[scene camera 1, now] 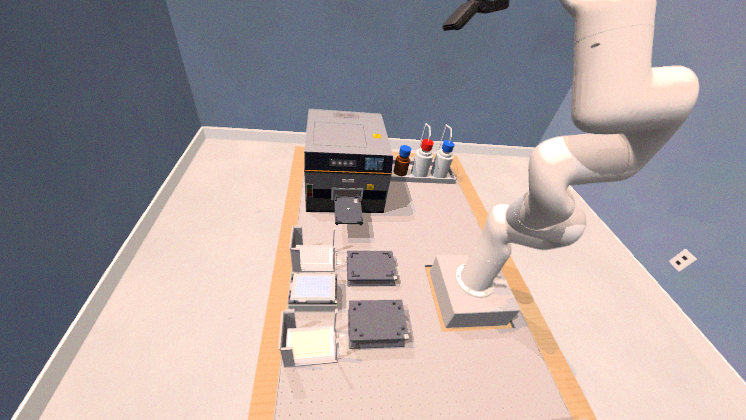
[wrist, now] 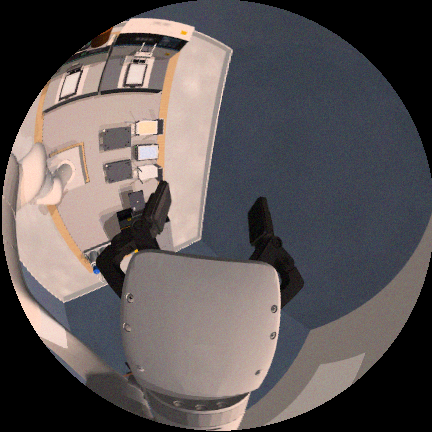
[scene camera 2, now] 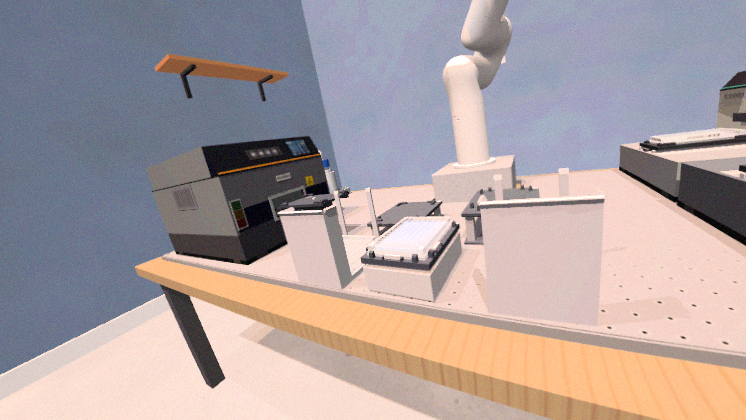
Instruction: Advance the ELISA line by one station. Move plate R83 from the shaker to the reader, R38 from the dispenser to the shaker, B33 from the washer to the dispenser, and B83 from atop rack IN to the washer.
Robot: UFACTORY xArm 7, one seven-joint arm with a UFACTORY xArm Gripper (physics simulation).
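Where they show: gripper, fingertip midpoint: (wrist: 212, 196); arm's base at its link origin: (scene camera 1: 474, 280) (wrist: 65, 171) (scene camera 2: 474, 164).
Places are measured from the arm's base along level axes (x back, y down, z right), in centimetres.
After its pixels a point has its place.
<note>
My gripper (wrist: 212, 196) {x -34.4, y -72.8, z -13.8 cm} is open and empty, high above the table; part of it shows at the top edge in scene camera 1. A pale yellow plate (scene camera 1: 310, 344) {x -47.4, y 5.3, z -25.4 cm} (wrist: 148, 127) {x -48.4, y 5.5, z -24.7 cm} and a white plate (scene camera 1: 315, 256) {x -53.0, y 5.3, z 3.9 cm} (wrist: 148, 172) {x -53.8, y 5.2, z 4.7 cm} sit in two walled racks. A bluish clear plate (scene camera 1: 314, 288) {x -49.9, y 2.0, z -10.4 cm} (scene camera 2: 415, 235) {x -52.0, y 1.9, z -11.0 cm} (wrist: 147, 152) {x -50.2, y 2.4, z -9.1 cm} lies on a low stand between them. A boxy grey-black instrument (scene camera 1: 347, 130) {x -50.9, y -18.3, z 50.7 cm} (scene camera 2: 193, 208) {x -66.1, y -5.4, z 43.5 cm} has an empty dark carrier (scene camera 1: 348, 211) {x -44.7, y -1.6, z 21.2 cm} (wrist: 136, 201) {x -44.7, y -1.7, z 22.6 cm} extended. Two white plates (wrist: 71, 83) (wrist: 135, 73) {x -29.0, y -1.9, z -53.6 cm} lie on two instruments at the far end. Plate labels are unreadable.
Two dark flat nests (scene camera 1: 371, 265) {x -33.5, y 4.6, z 3.2 cm} (scene camera 1: 376, 319) {x -30.4, y 2.7, z -16.7 cm} stand beside the racks. A brown bottle (scene camera 1: 401, 164) {x -25.1, y 1.5, z 62.6 cm} and two white bottles (scene camera 1: 423, 162) {x -14.8, y -0.9, z 63.7 cm} (scene camera 1: 443, 162) {x -5.0, y -1.5, z 65.7 cm} stand by the instrument. The arm's base (scene camera 1: 482, 310) {x 0.9, y 0.0, z -10.4 cm} stands right of the nests. A wall shelf (scene camera 2: 221, 70) hangs above the instrument.
</note>
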